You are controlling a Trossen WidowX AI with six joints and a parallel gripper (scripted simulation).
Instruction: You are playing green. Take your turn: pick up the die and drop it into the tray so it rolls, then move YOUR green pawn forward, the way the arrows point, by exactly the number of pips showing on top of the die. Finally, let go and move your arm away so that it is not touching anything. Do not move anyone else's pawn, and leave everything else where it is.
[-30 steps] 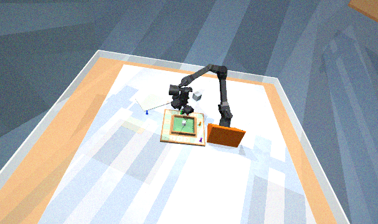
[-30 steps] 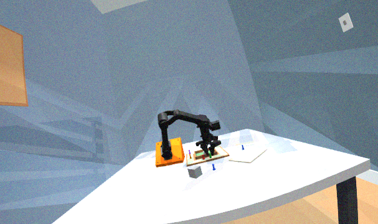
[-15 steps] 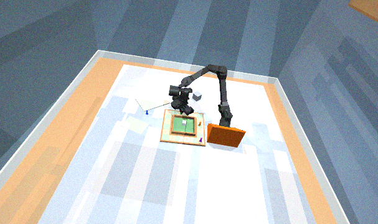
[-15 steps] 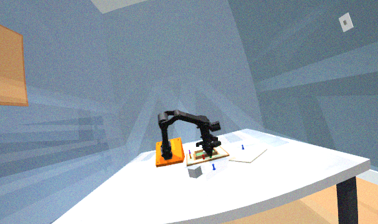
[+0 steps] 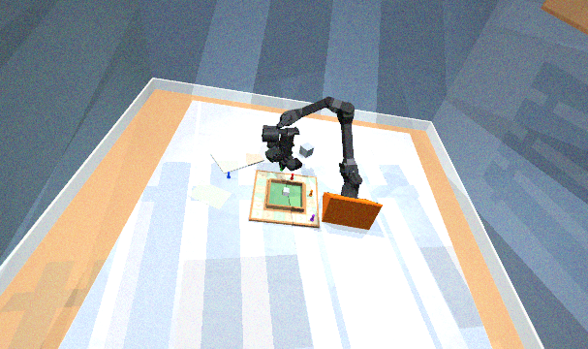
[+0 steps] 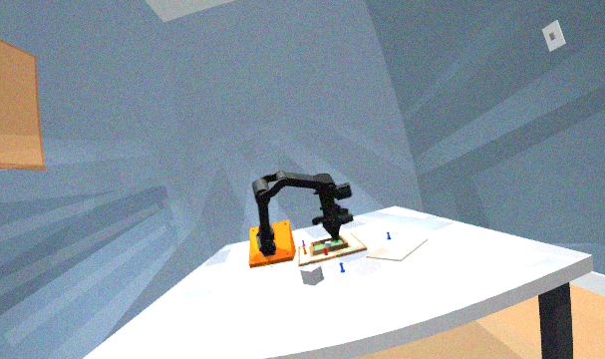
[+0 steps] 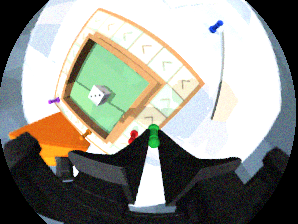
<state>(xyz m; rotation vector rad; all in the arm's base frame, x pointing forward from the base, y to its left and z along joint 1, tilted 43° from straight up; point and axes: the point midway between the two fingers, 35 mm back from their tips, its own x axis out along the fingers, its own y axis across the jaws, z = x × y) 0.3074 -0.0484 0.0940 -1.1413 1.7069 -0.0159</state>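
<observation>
My gripper tip is 50 mm past the red pawn and 40 mm above it. From my gripper tip the other things lie so: green-floored tray 40 mm behind, 110 mm to the left, 60 mm below; then green pawn 10 mm above; then white die 40 mm behind, 100 mm to the left, 40 mm below.
</observation>
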